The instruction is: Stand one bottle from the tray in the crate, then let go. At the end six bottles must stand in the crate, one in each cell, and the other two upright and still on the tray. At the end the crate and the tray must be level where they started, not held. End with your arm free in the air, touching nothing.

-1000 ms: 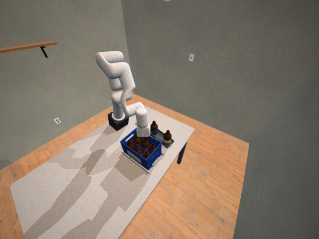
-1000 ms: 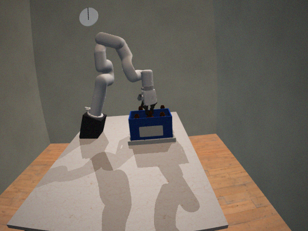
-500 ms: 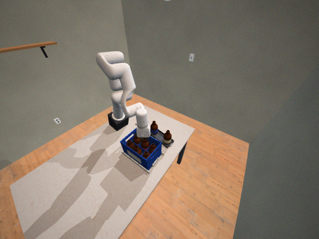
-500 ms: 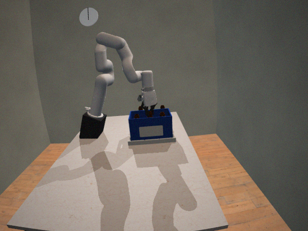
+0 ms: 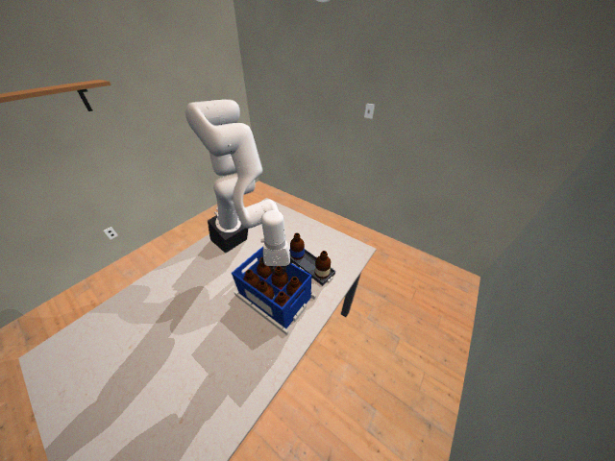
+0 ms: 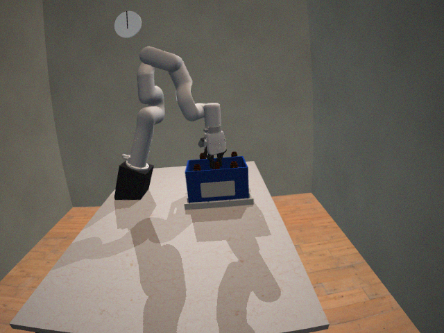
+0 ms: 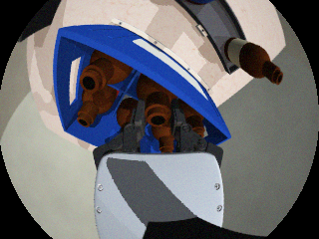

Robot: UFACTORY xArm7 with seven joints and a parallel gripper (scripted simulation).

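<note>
The blue crate lies 40 mm to the right of my hand and 80 mm below it. The rest, counted from my hand: dark tray 30 mm ahead, 200 mm to the left, 150 mm below.
</note>
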